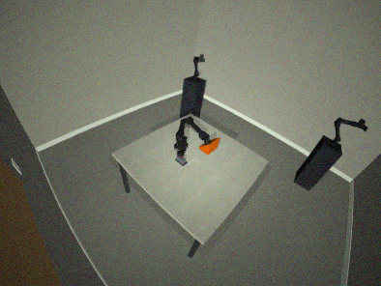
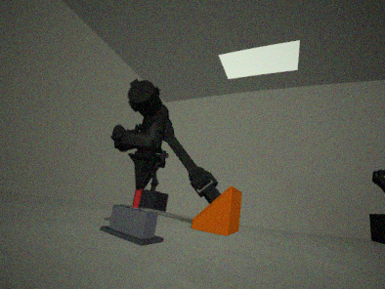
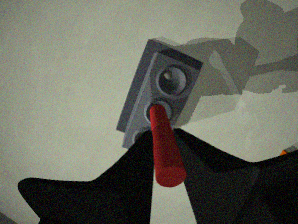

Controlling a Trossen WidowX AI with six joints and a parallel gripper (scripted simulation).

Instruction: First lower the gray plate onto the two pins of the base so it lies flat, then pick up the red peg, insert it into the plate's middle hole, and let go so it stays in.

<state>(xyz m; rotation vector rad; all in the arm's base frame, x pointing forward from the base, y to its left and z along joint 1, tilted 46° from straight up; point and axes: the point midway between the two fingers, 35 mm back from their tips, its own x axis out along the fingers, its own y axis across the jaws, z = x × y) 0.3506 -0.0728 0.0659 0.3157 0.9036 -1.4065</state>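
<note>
Right now my gripper tip is right at the red peg. Also, from my gripper tip: dark base 90 mm below; gray plate 50 mm below.
</note>
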